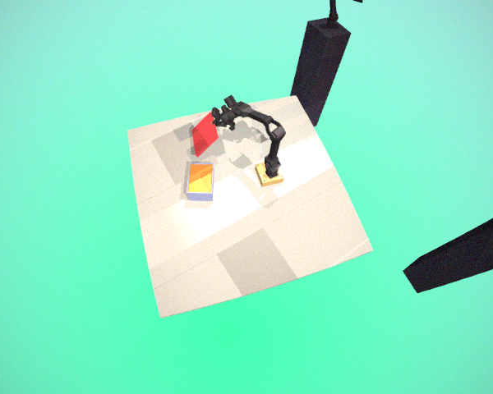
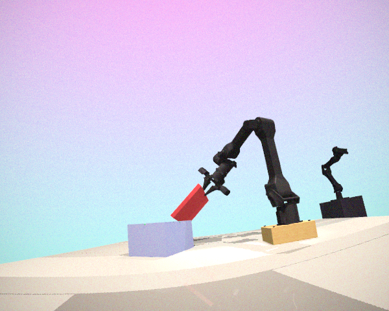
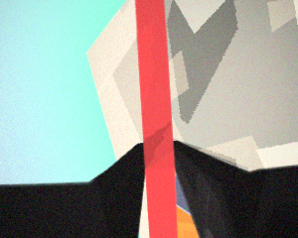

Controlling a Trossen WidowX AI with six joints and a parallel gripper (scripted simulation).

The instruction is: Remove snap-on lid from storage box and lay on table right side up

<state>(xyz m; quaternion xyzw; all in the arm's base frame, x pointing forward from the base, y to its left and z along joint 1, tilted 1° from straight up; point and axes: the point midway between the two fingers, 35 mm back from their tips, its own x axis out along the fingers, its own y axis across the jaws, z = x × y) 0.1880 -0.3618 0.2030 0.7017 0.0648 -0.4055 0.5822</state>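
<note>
The red lid lies 60 mm ahead of my gripper tip, 10 mm to the right of it and 60 mm below it. Round my gripper tip: storage box 200 mm ahead, 230 mm to the left, 170 mm below.
</note>
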